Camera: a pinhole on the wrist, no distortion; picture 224 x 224 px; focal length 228.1 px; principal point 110.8 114.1 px. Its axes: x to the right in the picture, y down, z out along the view. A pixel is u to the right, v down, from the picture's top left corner.
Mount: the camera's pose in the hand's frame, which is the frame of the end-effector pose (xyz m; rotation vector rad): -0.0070 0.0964 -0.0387 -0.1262 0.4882 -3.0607
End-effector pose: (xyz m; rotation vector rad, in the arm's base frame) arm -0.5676 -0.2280 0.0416 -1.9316 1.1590 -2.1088
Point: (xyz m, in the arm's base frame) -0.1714 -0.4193 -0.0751
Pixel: 167.5 70.6
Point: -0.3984 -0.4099 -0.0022
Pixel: 106.5 53.6
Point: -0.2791 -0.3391 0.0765
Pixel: 112.8 142.2
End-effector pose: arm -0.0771 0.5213 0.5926 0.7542 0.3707 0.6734
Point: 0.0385 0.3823 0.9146
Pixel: 144.8 28.1
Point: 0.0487 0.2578 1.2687
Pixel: outside the picture
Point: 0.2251 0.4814 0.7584
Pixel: 13.9 126.3
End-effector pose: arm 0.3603 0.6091 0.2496 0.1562 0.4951 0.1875
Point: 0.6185 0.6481 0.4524
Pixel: 33.8 82.5
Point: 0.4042 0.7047 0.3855
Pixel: 122.7 13.5
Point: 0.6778 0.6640 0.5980
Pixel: 65.2 52.5
